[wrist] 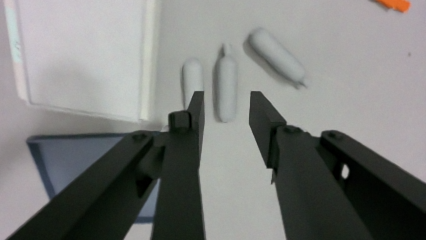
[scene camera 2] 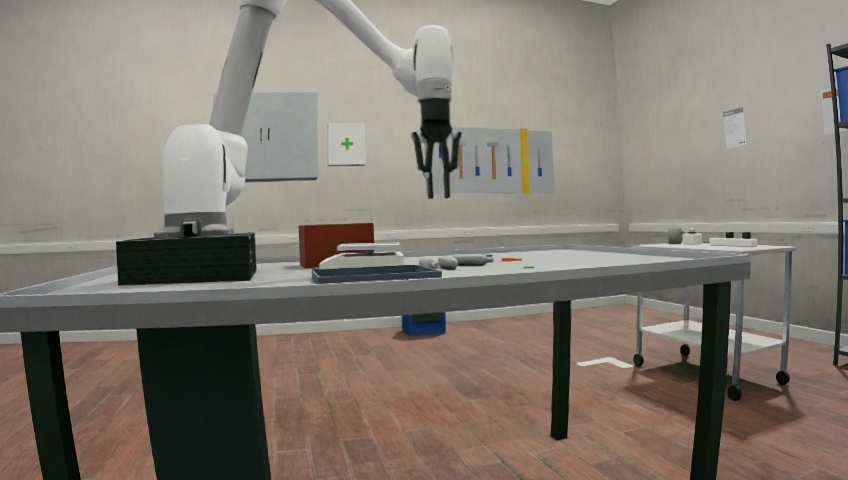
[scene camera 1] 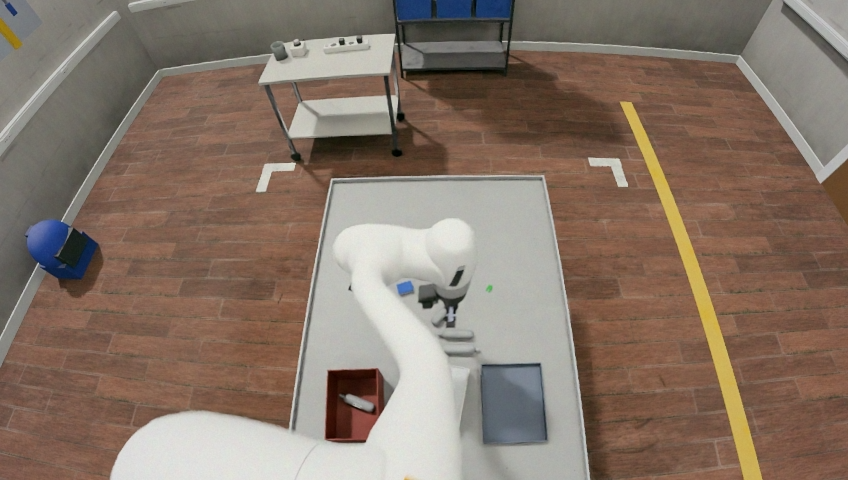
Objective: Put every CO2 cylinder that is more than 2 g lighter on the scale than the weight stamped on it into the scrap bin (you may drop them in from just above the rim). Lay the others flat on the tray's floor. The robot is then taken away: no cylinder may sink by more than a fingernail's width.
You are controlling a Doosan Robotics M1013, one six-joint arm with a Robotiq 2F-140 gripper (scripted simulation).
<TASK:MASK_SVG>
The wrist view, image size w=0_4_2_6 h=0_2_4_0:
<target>my gripper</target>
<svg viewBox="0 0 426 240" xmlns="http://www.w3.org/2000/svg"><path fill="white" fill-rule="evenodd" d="M250 92L249 126L266 169L272 169L271 185L274 182L286 240L426 240L426 183L343 132L325 130L321 132L320 137L312 136L303 126L287 123L261 91ZM344 165L346 165L349 171L346 178L342 175ZM204 91L194 91L187 111L180 110L169 113L168 125L162 128L159 135L153 136L152 132L146 130L136 130L127 134L5 240L124 240L157 184L158 179L160 179L150 240L206 240L199 174L205 126Z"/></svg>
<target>white scale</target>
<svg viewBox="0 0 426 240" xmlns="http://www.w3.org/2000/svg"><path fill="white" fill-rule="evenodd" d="M2 0L17 96L24 97L25 105L135 121L138 117L146 118L152 111L159 0Z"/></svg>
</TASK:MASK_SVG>
